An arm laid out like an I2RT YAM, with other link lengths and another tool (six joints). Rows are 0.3 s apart.
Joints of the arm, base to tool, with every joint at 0 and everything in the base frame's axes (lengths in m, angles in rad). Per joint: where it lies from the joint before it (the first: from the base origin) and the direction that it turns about. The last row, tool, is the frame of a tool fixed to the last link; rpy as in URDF.
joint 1: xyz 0 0 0.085 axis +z
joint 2: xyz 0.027 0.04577 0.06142 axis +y
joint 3: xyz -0.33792 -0.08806 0 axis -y
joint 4: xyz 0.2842 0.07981 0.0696 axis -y
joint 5: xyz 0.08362 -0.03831 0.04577 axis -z
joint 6: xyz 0.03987 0 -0.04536 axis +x
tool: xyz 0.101 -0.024 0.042 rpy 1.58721 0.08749 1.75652
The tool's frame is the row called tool.
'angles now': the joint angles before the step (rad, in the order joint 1, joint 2, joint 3, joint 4, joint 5, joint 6). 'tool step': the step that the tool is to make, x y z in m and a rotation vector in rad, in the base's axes. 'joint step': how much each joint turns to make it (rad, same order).
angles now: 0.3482, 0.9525, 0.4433, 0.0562, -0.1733, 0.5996
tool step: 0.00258, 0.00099, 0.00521, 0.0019, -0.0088, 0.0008
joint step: 0.0000, 0.0052, 0.0132, 0.0006, -0.0002, -0.0015
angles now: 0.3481, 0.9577, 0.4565, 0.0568, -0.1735, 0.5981
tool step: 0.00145, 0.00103, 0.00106, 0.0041, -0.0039, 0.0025
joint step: 0.0001, 0.0056, 0.0017, 0.0092, -0.0033, 0.0013
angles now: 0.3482, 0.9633, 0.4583, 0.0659, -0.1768, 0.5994
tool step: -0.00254, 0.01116, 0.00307, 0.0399, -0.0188, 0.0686
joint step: 0.0016, -0.0038, -0.0133, 0.0410, -0.0739, 0.0008
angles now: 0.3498, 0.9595, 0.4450, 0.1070, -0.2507, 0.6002
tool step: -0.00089, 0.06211, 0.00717, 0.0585, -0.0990, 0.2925
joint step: 0.0740, 0.1112, -0.0209, 0.2231, -0.2104, -0.0657
